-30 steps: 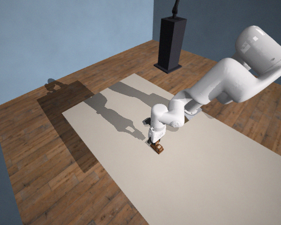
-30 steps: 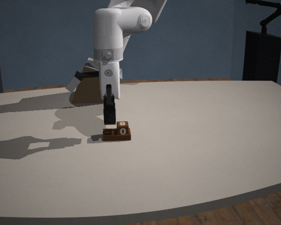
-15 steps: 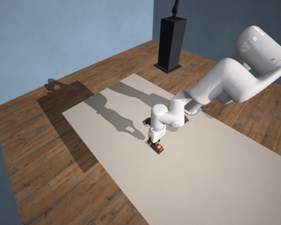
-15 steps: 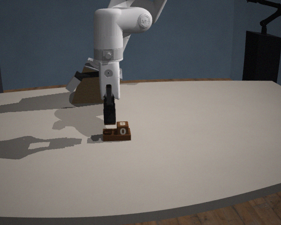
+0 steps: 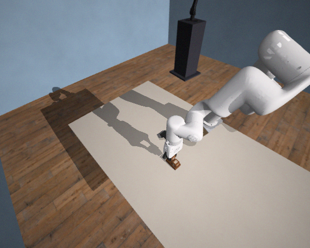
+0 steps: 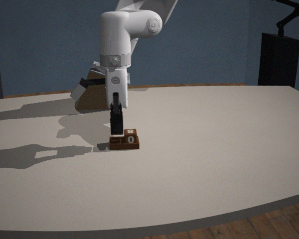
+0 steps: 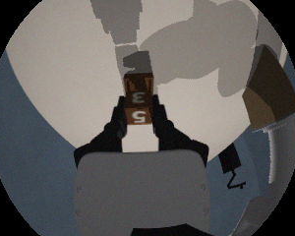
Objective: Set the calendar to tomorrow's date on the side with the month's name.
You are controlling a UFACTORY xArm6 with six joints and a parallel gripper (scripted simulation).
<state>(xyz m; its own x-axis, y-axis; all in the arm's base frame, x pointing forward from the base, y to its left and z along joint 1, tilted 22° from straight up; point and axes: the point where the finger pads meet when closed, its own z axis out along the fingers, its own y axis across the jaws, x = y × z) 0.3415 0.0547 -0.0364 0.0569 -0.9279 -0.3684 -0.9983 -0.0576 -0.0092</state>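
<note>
The brown cube is 40 mm below my hand and 30 mm to the left of it. Also, from my hand: brown calendar tray: 60 mm below, 20 mm to the left; brown digit cube: 10 mm below.
</note>
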